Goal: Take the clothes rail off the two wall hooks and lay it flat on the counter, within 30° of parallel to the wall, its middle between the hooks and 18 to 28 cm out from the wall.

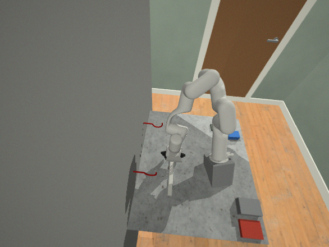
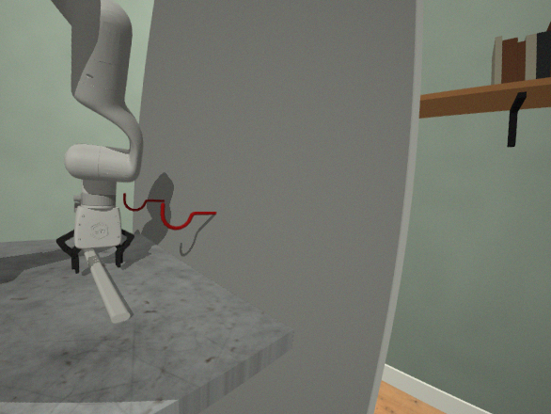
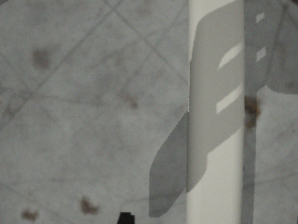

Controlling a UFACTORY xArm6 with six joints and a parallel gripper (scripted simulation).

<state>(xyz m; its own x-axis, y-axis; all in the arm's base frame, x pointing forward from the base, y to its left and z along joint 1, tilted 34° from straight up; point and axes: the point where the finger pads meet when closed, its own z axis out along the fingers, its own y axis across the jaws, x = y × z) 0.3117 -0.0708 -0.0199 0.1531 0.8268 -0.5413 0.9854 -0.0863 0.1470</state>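
My gripper is now 2 cm above the clothes rail. Also, from my hand: grey wall 40 cm above, 25 cm ahead, 4 cm to the right; then blue block 52 cm behind, 18 cm to the right; then grey box 44 cm behind, 34 cm to the left.
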